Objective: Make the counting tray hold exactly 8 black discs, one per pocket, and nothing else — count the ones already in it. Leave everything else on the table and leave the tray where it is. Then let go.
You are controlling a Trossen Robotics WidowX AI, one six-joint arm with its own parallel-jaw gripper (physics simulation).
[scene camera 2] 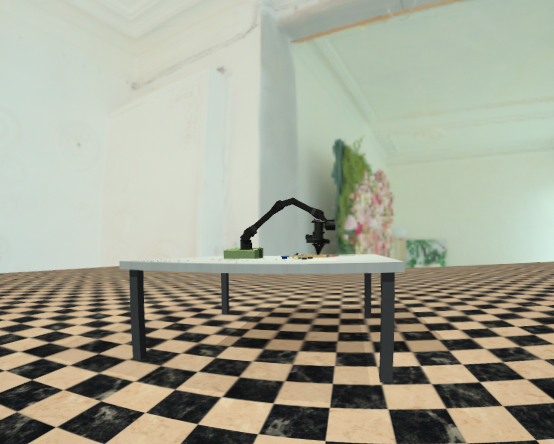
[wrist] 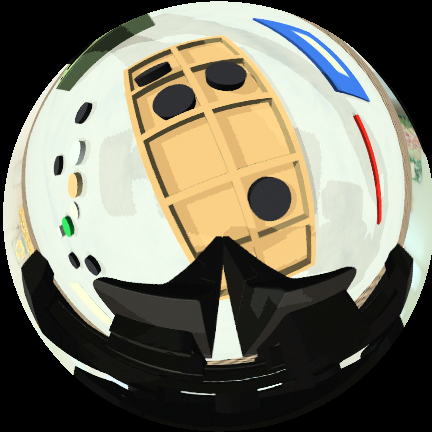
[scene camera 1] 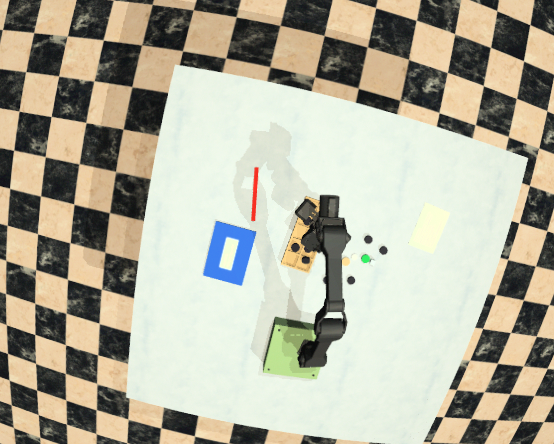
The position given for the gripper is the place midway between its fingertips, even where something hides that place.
The gripper (scene camera 1: 320, 220) is shut and touches a tan counting tray (scene camera 1: 291, 259).
